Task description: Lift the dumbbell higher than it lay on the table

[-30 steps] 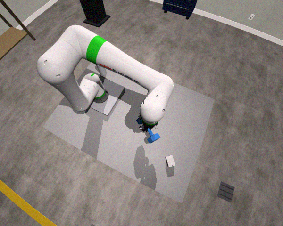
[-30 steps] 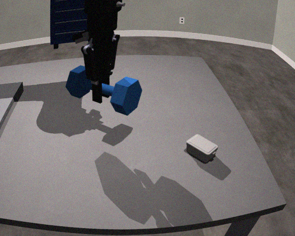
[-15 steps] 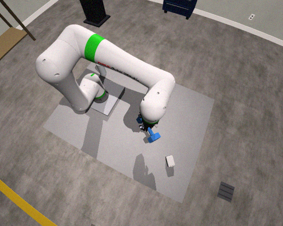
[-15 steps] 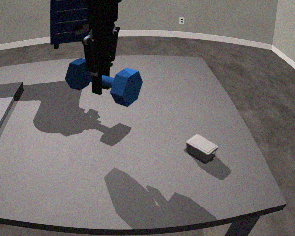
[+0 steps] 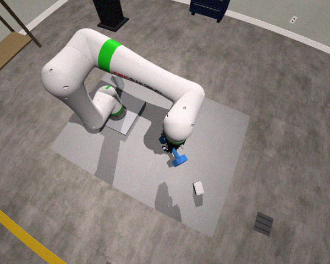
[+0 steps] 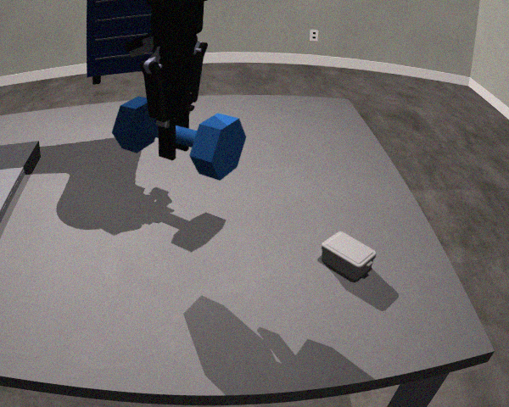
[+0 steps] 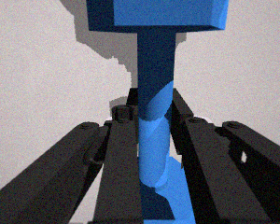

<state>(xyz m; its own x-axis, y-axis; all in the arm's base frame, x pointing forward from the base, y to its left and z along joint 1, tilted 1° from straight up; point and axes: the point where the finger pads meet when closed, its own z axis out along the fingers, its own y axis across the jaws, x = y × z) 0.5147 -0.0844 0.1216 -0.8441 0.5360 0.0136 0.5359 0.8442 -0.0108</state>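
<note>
Now: the blue dumbbell right at my hand. From my hand the other things lie so: small white box 25 cm ahead, 13 cm below, 12 cm to the right.
</note>
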